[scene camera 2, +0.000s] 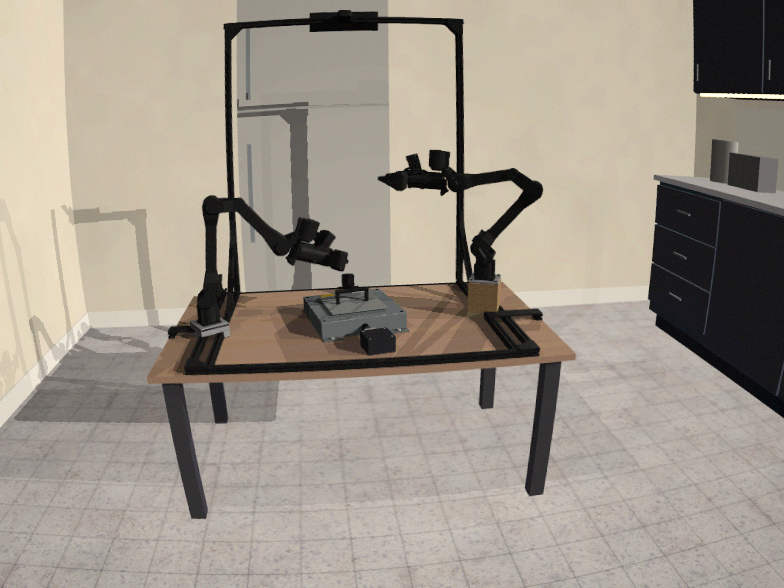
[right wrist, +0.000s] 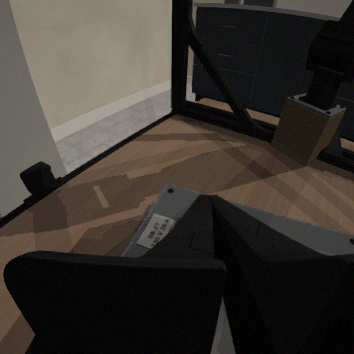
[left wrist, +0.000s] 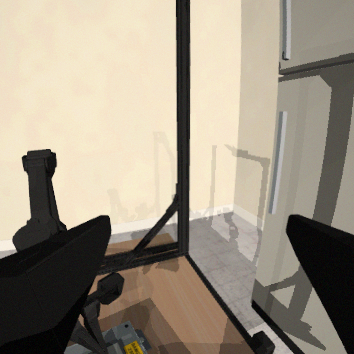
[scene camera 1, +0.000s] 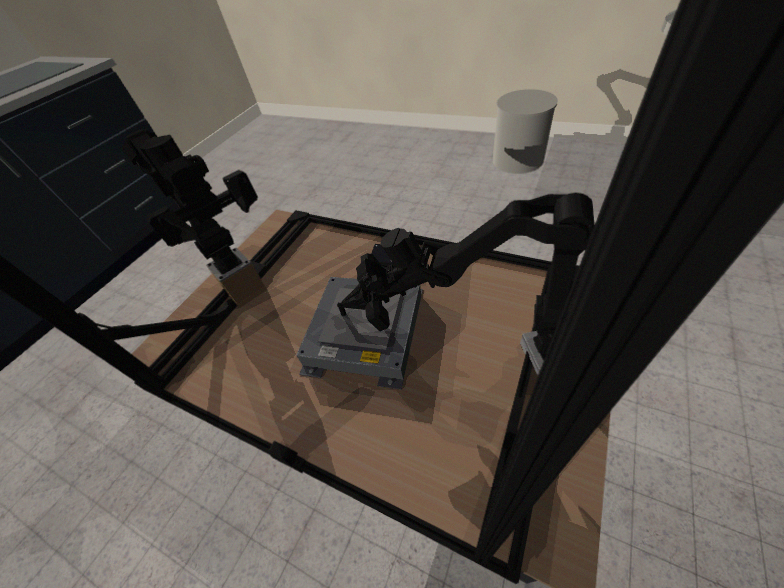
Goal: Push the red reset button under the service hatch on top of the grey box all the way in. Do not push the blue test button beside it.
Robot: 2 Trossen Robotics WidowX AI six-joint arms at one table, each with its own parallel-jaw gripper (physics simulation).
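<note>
The grey box (scene camera 1: 351,365) (scene camera 2: 335,329) (left wrist: 117,331) (right wrist: 160,205) sits on the table. Its service hatch (scene camera 1: 354,334) (scene camera 2: 373,305) looks flat and closed, with a black handle (scene camera 1: 342,309) (scene camera 2: 352,291) standing up from it. The red reset button and the blue test button do not show in any view. My right gripper (scene camera 1: 379,319) (scene camera 2: 343,265) (right wrist: 206,203) is shut and empty, above the hatch close to the handle; whether it touches the handle I cannot tell. My left gripper (scene camera 2: 381,179) (left wrist: 199,223) is open and empty, high above the table.
A small black block (scene camera 2: 378,340) stands by the box's near side in scene camera 2. A wooden block (scene camera 1: 243,282) (scene camera 2: 483,297) (right wrist: 307,130) carries the left arm. A black frame (scene camera 2: 459,126) (left wrist: 183,125) rises at the table edge. The box has a yellow label (scene camera 1: 370,356).
</note>
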